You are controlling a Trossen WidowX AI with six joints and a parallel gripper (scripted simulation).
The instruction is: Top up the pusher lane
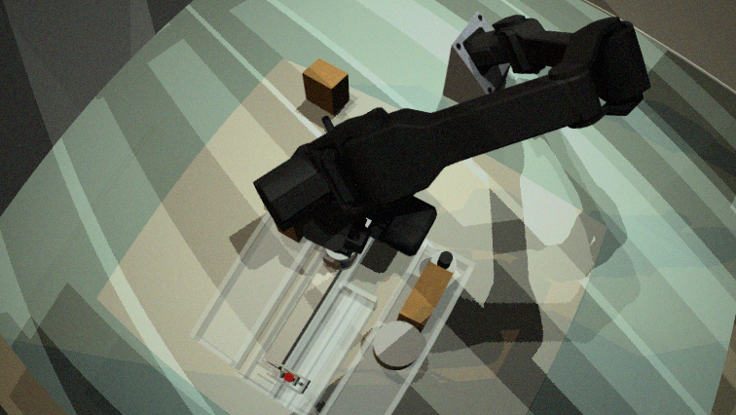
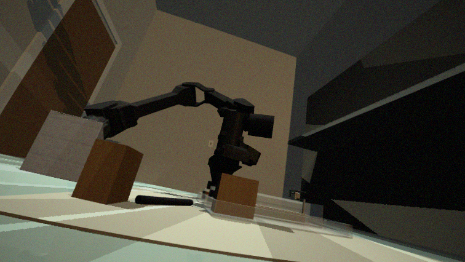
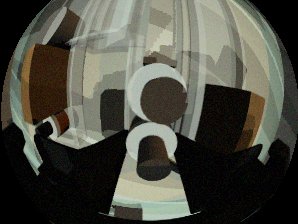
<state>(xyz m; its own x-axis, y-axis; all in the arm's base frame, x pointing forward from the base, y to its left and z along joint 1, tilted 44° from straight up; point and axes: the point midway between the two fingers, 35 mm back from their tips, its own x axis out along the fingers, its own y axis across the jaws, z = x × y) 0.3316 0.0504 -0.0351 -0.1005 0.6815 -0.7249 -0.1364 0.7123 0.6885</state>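
Right now my gripper tip is 100 mm to the left of the dark cylinder, 90 mm past it and 20 mm above it. Round my gripper tip: red marker 220 mm ahead, 70 mm to the left, 40 mm above; grey disc 140 mm to the left, 100 mm ahead.
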